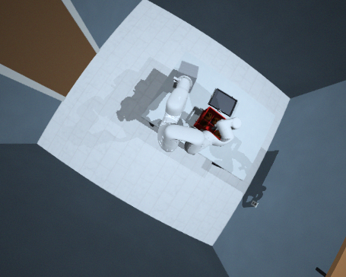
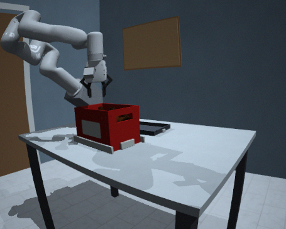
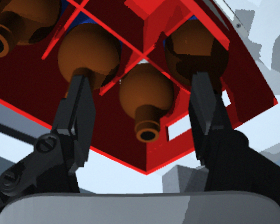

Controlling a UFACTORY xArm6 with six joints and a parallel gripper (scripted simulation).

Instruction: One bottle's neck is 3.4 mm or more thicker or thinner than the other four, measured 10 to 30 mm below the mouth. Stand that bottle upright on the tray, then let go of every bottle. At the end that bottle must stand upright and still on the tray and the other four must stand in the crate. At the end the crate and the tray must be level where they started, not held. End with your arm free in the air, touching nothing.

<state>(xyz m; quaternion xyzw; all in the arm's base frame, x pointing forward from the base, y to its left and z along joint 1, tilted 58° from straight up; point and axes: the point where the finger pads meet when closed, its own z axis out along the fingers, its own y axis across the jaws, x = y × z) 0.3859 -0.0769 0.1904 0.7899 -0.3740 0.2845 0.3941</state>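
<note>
The red crate lies 1 cm ahead of my hand, 4 cm to the left of it and 16 cm below it. From my hand the other things lie so: glass bottle: 7 cm behind, 10 cm to the left, 15 cm below; then dark tray: 5 cm ahead, 33 cm to the left, 23 cm below.
</note>
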